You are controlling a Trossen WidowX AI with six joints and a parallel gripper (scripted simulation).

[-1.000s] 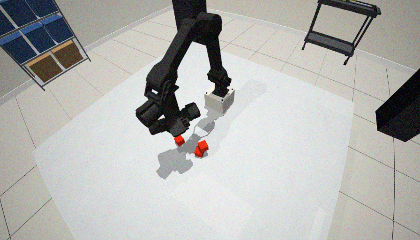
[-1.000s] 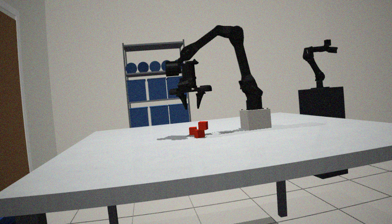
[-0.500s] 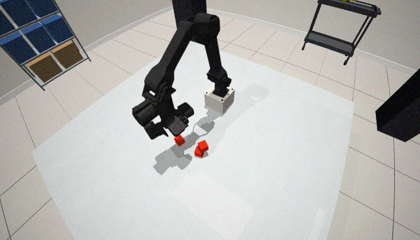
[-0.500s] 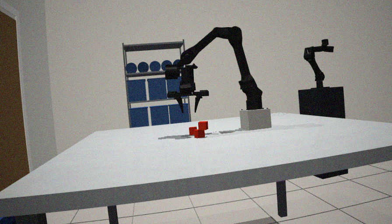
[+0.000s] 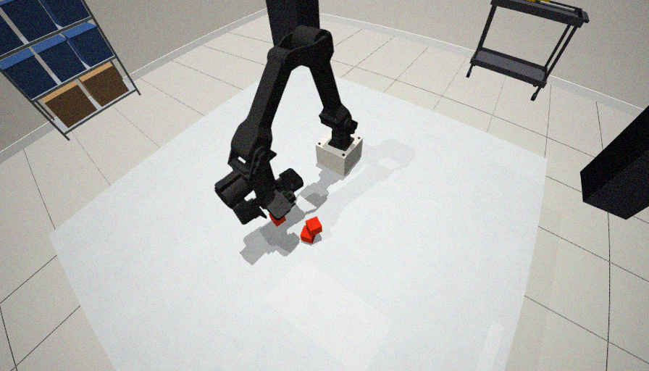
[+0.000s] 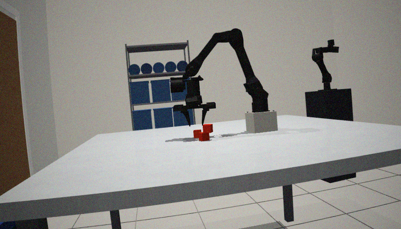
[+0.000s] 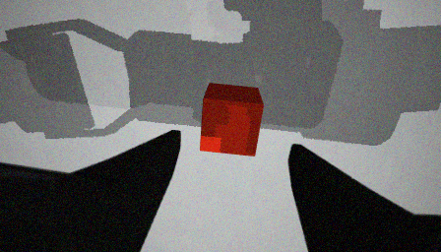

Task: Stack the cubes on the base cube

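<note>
The red cube is 120 mm to the left of my gripper tip and 20 mm behind it.
</note>
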